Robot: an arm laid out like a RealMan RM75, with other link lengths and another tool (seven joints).
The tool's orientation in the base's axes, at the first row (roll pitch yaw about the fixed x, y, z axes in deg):
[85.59, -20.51, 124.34]
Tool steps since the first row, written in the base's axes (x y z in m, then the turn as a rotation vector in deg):
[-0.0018, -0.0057, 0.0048, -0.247, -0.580, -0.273]
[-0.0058, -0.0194, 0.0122, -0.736, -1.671, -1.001]
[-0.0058, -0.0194, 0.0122, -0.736, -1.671, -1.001]
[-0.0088, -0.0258, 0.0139, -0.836, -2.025, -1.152]
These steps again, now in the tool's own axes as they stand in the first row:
[-0.0018, 0.0061, -0.0042, -0.414, -0.095, -0.540]
[-0.0077, 0.0171, -0.0145, -1.254, -0.479, -1.592]
[-0.0077, 0.0171, -0.0145, -1.254, -0.479, -1.592]
[-0.0104, 0.0204, -0.0203, -1.528, -0.516, -1.878]

